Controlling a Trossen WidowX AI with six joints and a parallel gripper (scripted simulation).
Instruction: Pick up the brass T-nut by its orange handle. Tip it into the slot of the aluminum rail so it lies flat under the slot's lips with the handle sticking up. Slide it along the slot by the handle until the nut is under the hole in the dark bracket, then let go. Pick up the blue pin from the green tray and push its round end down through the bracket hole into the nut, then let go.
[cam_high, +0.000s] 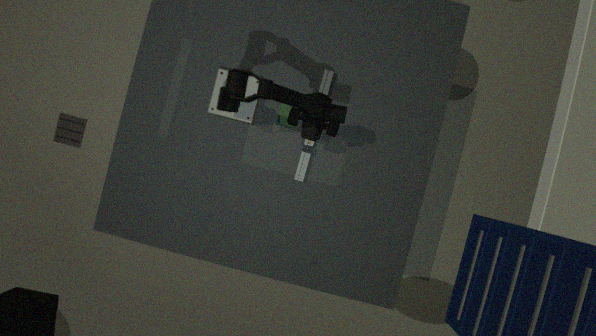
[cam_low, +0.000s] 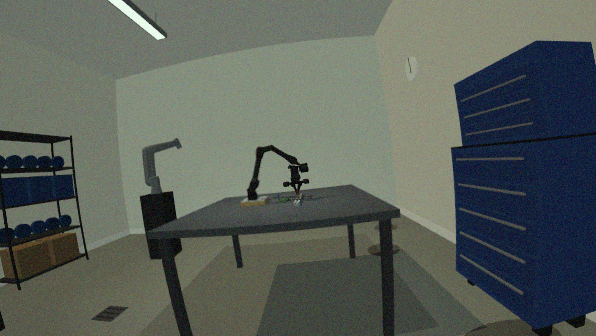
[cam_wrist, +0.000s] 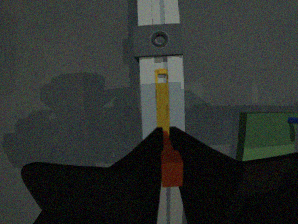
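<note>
My gripper tip is now 140 mm past the blue pin, 20 mm to the right of it and 20 mm above it. From my gripper tip the other things lie so: brass T-nut (20 mm to the right); green tray (120 mm behind, 40 mm to the left, 40 mm below).
</note>
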